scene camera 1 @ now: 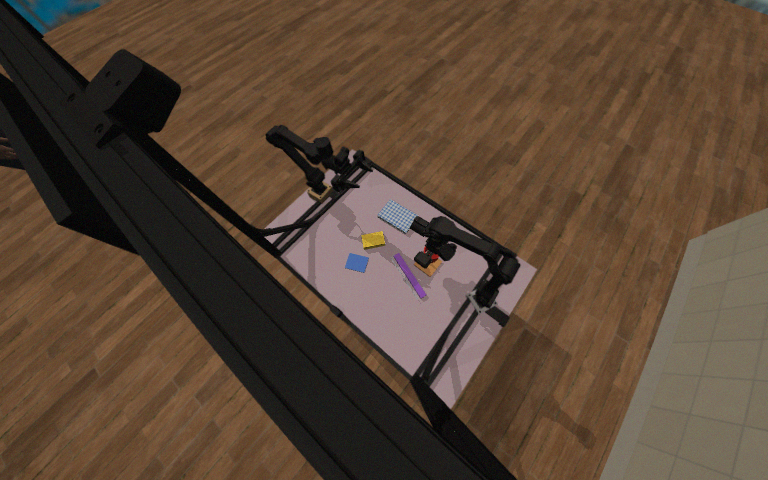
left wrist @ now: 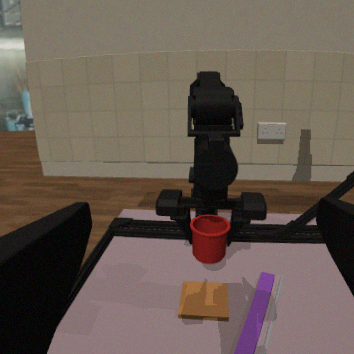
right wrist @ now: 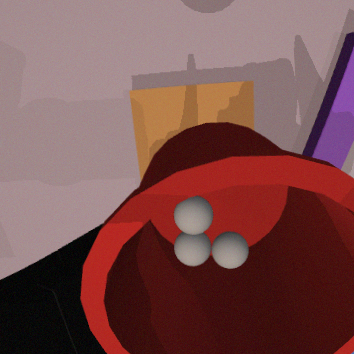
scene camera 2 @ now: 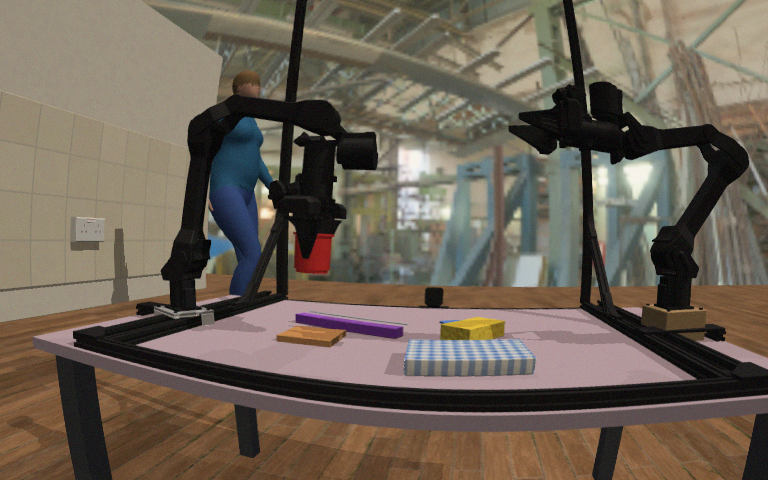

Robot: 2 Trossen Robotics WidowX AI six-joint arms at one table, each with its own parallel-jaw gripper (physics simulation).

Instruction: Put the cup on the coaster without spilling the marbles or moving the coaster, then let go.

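Seen in the pictures: left gripper, fingertip midpoint: [scene camera 1: 366, 178] [left wrist: 205, 211] [scene camera 2: 513, 122]; right gripper, fingertip midpoint: [scene camera 1: 431, 254] [left wrist: 209, 243] [right wrist: 222, 219] [scene camera 2: 312, 258]; left arm's base, origin of the base link: [scene camera 1: 319, 188] [scene camera 2: 673, 307]; right arm's base, origin of the base link: [scene camera 1: 482, 299] [scene camera 2: 183, 308].
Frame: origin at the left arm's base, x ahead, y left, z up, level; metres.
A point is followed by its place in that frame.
My right gripper [scene camera 2: 313, 244] @(x 0.696, y -0.039, z 0.086 m) [left wrist: 209, 243] @(x 0.696, y -0.039, z 0.086 m) is shut on the red cup [scene camera 2: 320, 254] @(x 0.676, y -0.014, z 0.093 m) [left wrist: 209, 247] @(x 0.664, y -0.036, z 0.099 m) [right wrist: 235, 170] @(x 0.729, y -0.040, z 0.130 m) and holds it upright, well above the table. Pale grey marbles [right wrist: 193, 215] @(x 0.698, y -0.028, z 0.083 m) lie inside the cup; three show in the right wrist view. The orange-brown square coaster [scene camera 1: 431, 269] @(x 0.726, y -0.052, z -0.047 m) [scene camera 2: 310, 336] @(x 0.692, y 0.000, z -0.047 m) [left wrist: 205, 300] @(x 0.687, y -0.034, z -0.047 m) [right wrist: 167, 107] @(x 0.731, y -0.015, z -0.047 m) lies flat on the table. In scene camera 2 the cup hangs over the coaster with a wide gap; in the right wrist view the cup hides the coaster's near part. My left gripper [scene camera 2: 516, 123] @(x 0.349, y 0.002, z 0.327 m) is open and empty, high at the other side.
A purple bar [scene camera 1: 410, 276] @(x 0.660, y -0.138, z -0.038 m) [scene camera 2: 348, 325] @(x 0.643, y -0.112, z -0.046 m) [left wrist: 257, 310] @(x 0.646, y -0.131, z -0.038 m) [right wrist: 332, 112] @(x 0.706, y -0.144, z -0.038 m) with a thin clear pane beside it lies near the coaster. A yellow block [scene camera 1: 373, 240] @(x 0.411, y -0.083, z -0.029 m) [scene camera 2: 472, 328] @(x 0.416, y -0.022, z -0.029 m), a flat blue square [scene camera 1: 356, 263] @(x 0.402, y -0.222, z -0.055 m) and a blue-white checked block [scene camera 1: 396, 215] @(x 0.430, y 0.101, z -0.034 m) [scene camera 2: 469, 357] @(x 0.440, y 0.156, z -0.034 m) lie farther off.
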